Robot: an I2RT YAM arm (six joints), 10 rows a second.
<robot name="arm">
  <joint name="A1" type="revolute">
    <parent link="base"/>
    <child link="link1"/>
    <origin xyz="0 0 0.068" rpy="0 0 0"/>
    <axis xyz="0 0 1"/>
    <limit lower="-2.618" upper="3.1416"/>
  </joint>
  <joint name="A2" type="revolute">
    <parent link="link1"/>
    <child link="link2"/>
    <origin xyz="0.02 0.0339 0.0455" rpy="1.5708 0 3.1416"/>
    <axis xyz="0 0 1"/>
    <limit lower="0" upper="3.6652"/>
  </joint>
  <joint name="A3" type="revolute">
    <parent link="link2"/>
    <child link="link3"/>
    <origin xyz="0.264 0 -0.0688" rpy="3.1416 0 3.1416"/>
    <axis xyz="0 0 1"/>
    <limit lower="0" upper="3.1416"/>
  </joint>
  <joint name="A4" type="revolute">
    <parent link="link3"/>
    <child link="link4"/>
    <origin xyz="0.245 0.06 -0.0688" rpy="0 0 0"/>
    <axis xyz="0 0 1"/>
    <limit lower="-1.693" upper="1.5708"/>
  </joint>
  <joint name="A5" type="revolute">
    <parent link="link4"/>
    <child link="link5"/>
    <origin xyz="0.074 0.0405 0.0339" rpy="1.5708 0 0"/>
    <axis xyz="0 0 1"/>
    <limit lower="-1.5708" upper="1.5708"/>
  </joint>
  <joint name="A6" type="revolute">
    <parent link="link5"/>
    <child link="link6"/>
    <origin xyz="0.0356 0 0.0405" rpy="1.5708 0 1.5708"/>
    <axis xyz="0 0 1"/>
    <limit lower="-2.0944" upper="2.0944"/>
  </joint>
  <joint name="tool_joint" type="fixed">
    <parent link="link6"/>
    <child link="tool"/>
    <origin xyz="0 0 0" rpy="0 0 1.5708"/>
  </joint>
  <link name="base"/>
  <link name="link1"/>
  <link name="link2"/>
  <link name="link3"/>
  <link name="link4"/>
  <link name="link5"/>
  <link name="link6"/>
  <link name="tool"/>
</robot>
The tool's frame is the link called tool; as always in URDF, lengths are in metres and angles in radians.
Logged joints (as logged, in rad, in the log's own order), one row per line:
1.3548, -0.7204, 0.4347, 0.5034, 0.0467, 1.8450
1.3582, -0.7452, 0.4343, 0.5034, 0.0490, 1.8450
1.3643, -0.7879, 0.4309, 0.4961, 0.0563, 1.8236
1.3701, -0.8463, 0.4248, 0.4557, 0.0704, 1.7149
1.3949, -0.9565, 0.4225, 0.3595, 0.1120, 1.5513
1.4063, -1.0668, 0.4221, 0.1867, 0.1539, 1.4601
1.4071, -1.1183, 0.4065, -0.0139, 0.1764, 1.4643
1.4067, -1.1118, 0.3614, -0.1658, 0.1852, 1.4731
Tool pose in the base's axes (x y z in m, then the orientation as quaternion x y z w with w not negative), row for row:
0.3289, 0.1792, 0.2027, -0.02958, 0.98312, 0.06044, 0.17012
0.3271, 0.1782, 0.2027, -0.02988, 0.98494, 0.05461, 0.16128
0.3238, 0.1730, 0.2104, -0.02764, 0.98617, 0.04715, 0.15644
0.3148, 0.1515, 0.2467, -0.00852, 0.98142, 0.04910, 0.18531
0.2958, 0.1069, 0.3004, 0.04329, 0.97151, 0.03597, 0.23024
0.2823, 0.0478, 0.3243, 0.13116, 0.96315, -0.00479, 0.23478
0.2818, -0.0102, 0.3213, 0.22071, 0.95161, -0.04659, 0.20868
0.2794, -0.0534, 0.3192, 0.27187, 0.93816, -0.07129, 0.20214
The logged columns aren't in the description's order. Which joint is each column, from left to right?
Columns, left to right: A3, A4, A6, A1, A5, A2.
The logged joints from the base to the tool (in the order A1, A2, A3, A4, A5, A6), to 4 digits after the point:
0.5034, 1.8450, 1.3548, -0.7204, 0.0467, 0.4347
0.5034, 1.8450, 1.3582, -0.7452, 0.0490, 0.4343
0.4961, 1.8236, 1.3643, -0.7879, 0.0563, 0.4309
0.4557, 1.7149, 1.3701, -0.8463, 0.0704, 0.4248
0.3595, 1.5513, 1.3949, -0.9565, 0.1120, 0.4225
0.1867, 1.4601, 1.4063, -1.0668, 0.1539, 0.4221
-0.0139, 1.4643, 1.4071, -1.1183, 0.1764, 0.4065
-0.1658, 1.4731, 1.4067, -1.1118, 0.1852, 0.3614

